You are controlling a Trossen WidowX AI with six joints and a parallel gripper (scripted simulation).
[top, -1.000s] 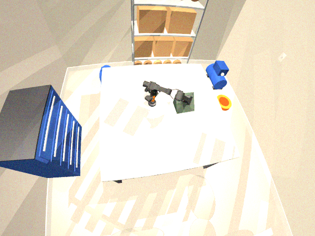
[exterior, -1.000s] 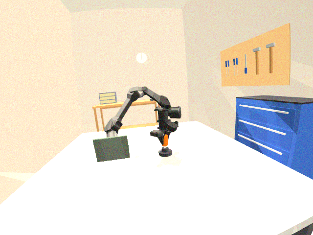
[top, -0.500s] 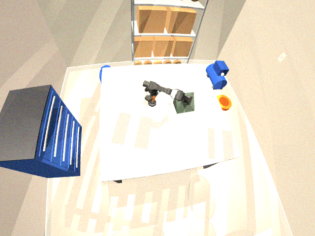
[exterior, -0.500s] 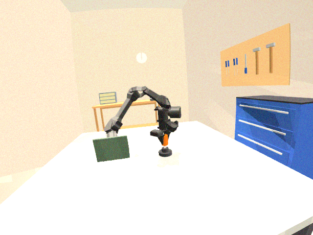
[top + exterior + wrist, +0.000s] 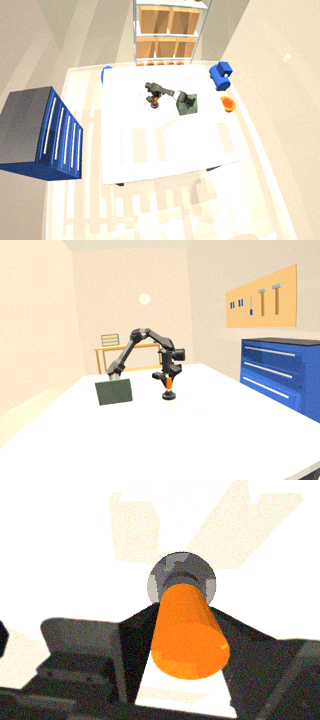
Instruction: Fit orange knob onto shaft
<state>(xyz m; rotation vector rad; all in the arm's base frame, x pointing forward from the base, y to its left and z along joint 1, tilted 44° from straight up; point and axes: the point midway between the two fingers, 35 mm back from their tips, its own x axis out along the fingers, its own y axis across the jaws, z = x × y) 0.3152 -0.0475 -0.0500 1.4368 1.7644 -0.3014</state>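
Now: gripper tip 4 cm above the round grey pedestal. Also, from my gripper tip: orange knob 3 cm above.
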